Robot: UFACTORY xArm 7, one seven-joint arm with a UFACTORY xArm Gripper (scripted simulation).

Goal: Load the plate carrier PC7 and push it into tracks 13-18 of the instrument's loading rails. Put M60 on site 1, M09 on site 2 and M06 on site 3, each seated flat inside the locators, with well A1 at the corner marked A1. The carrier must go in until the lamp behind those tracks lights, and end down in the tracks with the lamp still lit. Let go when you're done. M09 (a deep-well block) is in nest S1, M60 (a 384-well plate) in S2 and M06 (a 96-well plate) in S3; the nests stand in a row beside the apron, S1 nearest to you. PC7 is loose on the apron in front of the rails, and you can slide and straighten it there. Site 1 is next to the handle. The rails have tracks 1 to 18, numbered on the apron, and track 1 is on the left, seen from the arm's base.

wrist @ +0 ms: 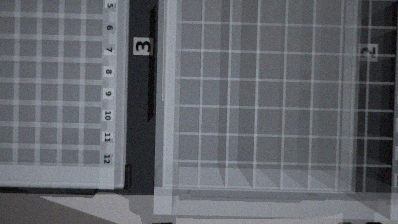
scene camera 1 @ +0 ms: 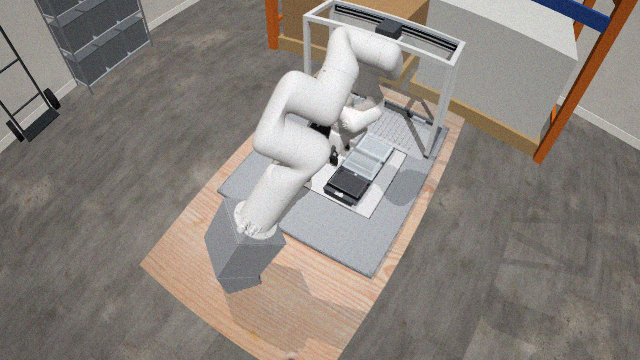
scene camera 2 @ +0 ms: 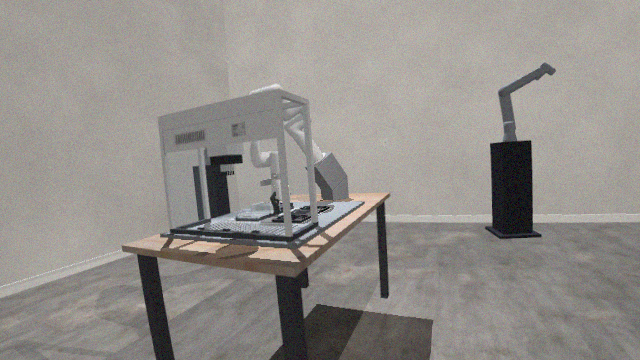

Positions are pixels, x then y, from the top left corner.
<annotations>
A dark 384-well plate M60 [scene camera 1: 343,181] is 134 cm from the lens.
</annotations>
